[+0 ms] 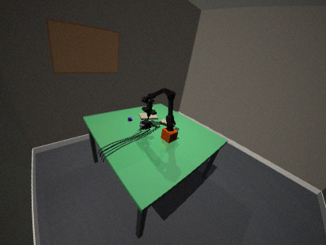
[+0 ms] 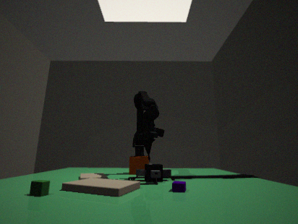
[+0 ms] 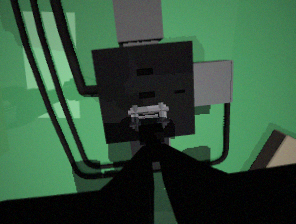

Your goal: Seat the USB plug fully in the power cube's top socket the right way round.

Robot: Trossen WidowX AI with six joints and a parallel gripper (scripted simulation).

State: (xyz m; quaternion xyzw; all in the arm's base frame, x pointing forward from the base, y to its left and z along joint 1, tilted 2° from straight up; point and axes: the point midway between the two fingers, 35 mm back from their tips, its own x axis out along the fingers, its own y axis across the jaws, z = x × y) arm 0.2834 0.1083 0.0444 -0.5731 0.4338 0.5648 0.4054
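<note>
The USB socket lies 60 mm below my gripper tip and 10 mm to the left of it. Also, from my gripper tip: flat beige slab 230 mm ahead, 130 mm to the right, 110 mm below; dark USB plug 20 mm below; purple block 210 mm ahead, 140 mm to the left, 110 mm below.
</note>
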